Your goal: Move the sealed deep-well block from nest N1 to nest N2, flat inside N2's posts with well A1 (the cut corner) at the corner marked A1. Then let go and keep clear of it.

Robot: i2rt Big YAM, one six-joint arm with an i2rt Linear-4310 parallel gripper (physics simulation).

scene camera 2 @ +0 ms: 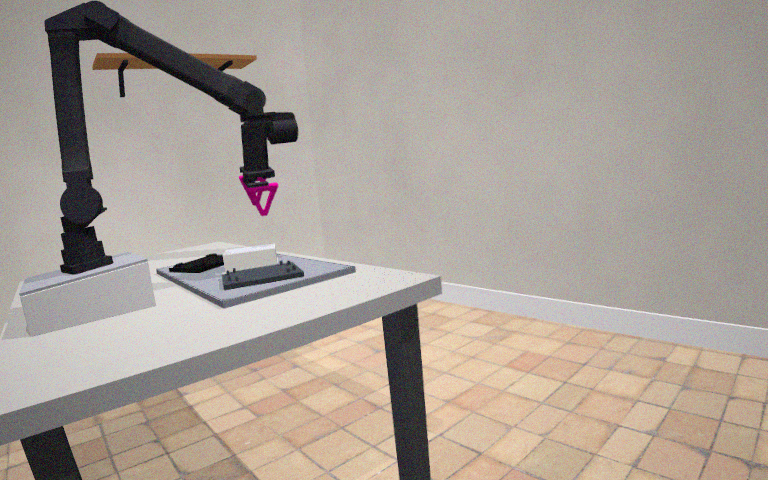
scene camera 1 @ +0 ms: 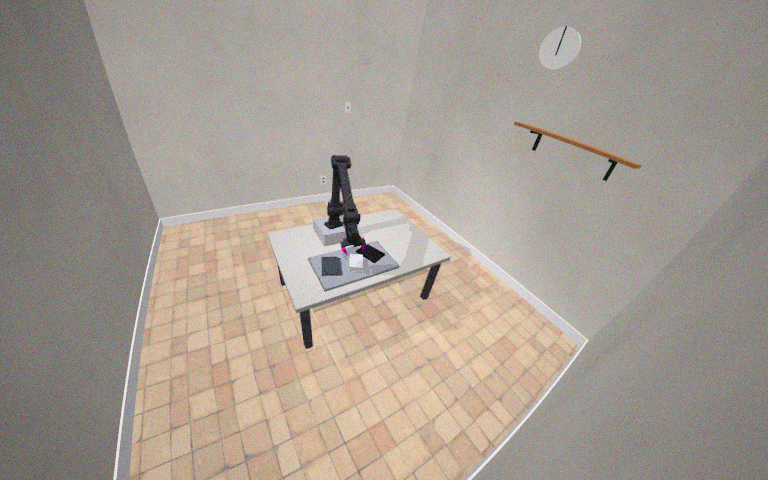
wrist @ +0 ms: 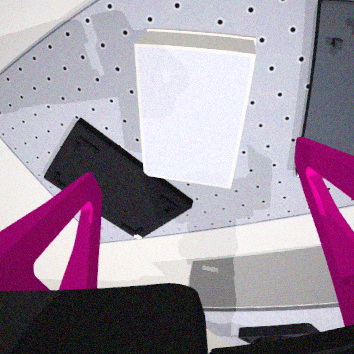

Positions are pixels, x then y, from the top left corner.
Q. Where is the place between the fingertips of my gripper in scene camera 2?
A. At 259,210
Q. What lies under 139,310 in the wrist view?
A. My gripper.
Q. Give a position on a grey perforated plate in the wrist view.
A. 86,68
